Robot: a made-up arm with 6 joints. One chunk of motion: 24 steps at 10 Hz.
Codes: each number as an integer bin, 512 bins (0 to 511) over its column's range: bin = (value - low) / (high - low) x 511, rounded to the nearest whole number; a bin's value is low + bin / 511 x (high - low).
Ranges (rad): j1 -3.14..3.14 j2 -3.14..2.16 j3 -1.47..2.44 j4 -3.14..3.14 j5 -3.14..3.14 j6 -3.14..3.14
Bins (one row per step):
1: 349 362 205 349 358 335
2: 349 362 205 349 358 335
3: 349 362 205 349 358 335
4: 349 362 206 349 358 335
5: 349 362 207 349 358 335
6: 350 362 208 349 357 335
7: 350 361 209 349 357 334
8: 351 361 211 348 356 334
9: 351 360 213 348 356 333
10: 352 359 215 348 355 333
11: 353 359 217 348 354 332
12: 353 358 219 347 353 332
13: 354 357 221 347 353 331
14: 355 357 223 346 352 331
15: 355 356 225 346 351 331
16: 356 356 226 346 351 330
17: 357 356 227 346 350 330
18: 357 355 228 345 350 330
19: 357 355 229 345 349 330
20: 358 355 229 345 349 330
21: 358 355 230 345 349 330
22: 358 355 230 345 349 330
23: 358 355 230 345 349 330
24: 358 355 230 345 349 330
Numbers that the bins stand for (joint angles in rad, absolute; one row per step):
1: 1.1491 0.6146 0.0986 1.1491 1.2597 0.9770
2: 1.1491 0.6146 0.0986 1.1491 1.2597 0.9770
3: 1.1491 0.6146 0.0986 1.1491 1.2597 0.9770
4: 1.1491 0.6146 0.1062 1.1491 1.2597 0.9770
5: 1.1491 0.6146 0.1139 1.1491 1.2597 0.9770
6: 1.1614 0.6146 0.1215 1.1491 1.2474 0.9770
7: 1.1614 0.6042 0.1292 1.1491 1.2474 0.9647
8: 1.1737 0.6042 0.1445 1.1368 1.2351 0.9647
9: 1.1737 0.5939 0.1598 1.1368 1.2351 0.9524
10: 1.1859 0.5835 0.1751 1.1368 1.2228 0.9524
11: 1.1982 0.5835 0.1904 1.1368 1.2105 0.9402
12: 1.1982 0.5731 0.2057 1.1245 1.1982 0.9402
13: 1.2105 0.5627 0.2210 1.1245 1.1982 0.9279
14: 1.2228 0.5627 0.2363 1.1122 1.1859 0.9279
15: 1.2228 0.5524 0.2516 1.1122 1.1737 0.9279
16: 1.2351 0.5524 0.2593 1.1122 1.1737 0.9156
17: 1.2474 0.5524 0.2669 1.1122 1.1614 0.9156
18: 1.2474 0.5420 0.2746 1.0999 1.1614 0.9156
19: 1.2474 0.5420 0.2822 1.0999 1.1491 0.9156
20: 1.2597 0.5420 0.2822 1.0999 1.1491 0.9156
21: 1.2597 0.5420 0.2899 1.0999 1.1491 0.9156
22: 1.2597 0.5420 0.2899 1.0999 1.1491 0.9156
23: 1.2597 0.5420 0.2899 1.0999 1.1491 0.9156
24: 1.2597 0.5420 0.2899 1.0999 1.1491 0.9156

